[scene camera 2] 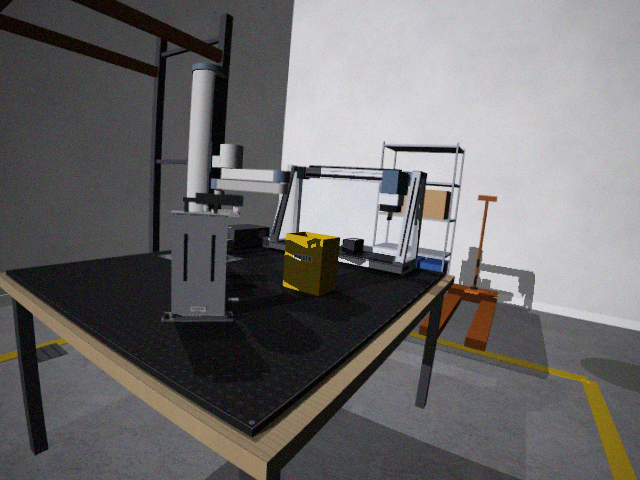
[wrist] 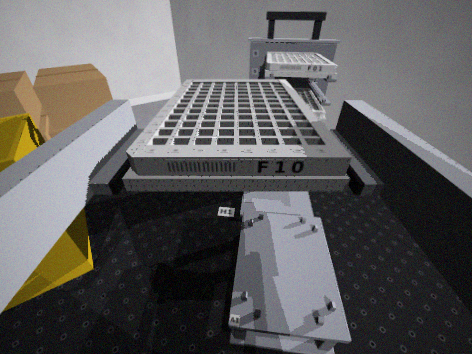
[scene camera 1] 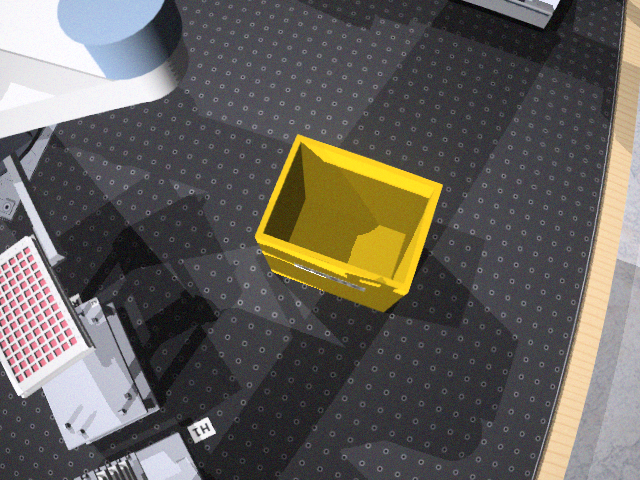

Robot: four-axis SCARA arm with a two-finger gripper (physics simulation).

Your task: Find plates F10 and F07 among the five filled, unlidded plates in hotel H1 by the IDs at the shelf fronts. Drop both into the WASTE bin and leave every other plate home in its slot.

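Places are measured from the arm's base along level axes (x ahead, y left, z up), in metres.
Where they show: gripper, fingertip midpoint: (scene camera 2: 223,210) (wrist: 236,119) (scene camera 1: 12,292).
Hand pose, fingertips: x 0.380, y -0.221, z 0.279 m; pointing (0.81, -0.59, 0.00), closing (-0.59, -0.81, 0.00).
Things, the pixels of their top centre, and the offset from my fingertips. "spot": a spot on its surface instead.
- plate F10, top centre: (wrist: 236,102) (scene camera 1: 21,313) (scene camera 2: 224,210) 0.001 m up, 0.019 m ahead, 0.014 m right
- yellow WASTE bin, top centre: (scene camera 1: 350,209) (scene camera 2: 313,235) 0.066 m down, 0.266 m ahead, 0.195 m left
- Plate F01, top centre: (wrist: 296,57) 0.000 m up, 0.141 m ahead, 0.208 m right
- marked A1, top centre: (scene camera 1: 77,373) (wrist: 285,255) 0.196 m down, 0.004 m ahead, 0.080 m right
- H1 label, surface spot: (scene camera 1: 201,429) (wrist: 226,212) spot: 0.266 m down, 0.167 m ahead, 0.097 m right
- dark block, surface spot: (scene camera 2: 353,244) spot: 0.165 m down, 0.179 m ahead, 0.735 m left
My gripper (wrist: 236,119) is shut on plate F10 (scene camera 1: 38,320) (wrist: 280,166), a white gridded plate held level above the table. Its ID faces the wrist camera; its wells look pink in scene camera 1, where its left part is cut off. The yellow WASTE bin (scene camera 1: 372,166) (scene camera 2: 310,271) (wrist: 70,265) stands apart from the held plate, to its right in scene camera 1; no plate shows inside. Hotel H1 (scene camera 2: 199,279) (wrist: 256,62) is a tall grey rack with a top handle. Plate F01 (wrist: 300,66) sits high in it. Lower slots are mostly hidden behind F10; the ID F07 is not readable.
A light grey stand marked A1 (scene camera 1: 77,400) (wrist: 290,280) with short pegs is below and beside the held plate. The H1 label (scene camera 1: 201,429) (wrist: 226,212) lies near the hotel. A gantry (scene camera 2: 356,174) and a dark block (scene camera 2: 353,244) stand beyond the bin.
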